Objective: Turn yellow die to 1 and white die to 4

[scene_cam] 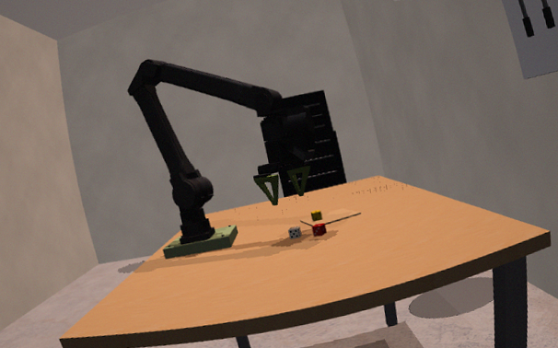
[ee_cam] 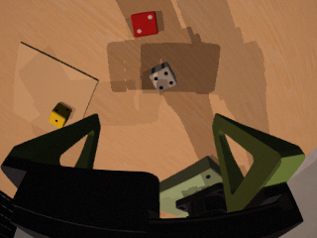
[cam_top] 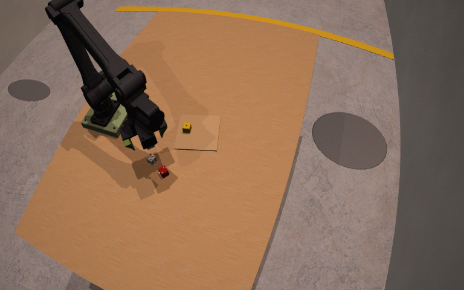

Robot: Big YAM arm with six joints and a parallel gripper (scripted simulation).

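Right now the white die is 1 cm to the right of my hand and 9 cm below it. From my hand the other things lie so: yellow die: 7 cm ahead, 14 cm to the left, 9 cm below; tan mat: 10 cm ahead, 14 cm to the left, 10 cm below; red die: 6 cm ahead, 4 cm to the right, 9 cm below.
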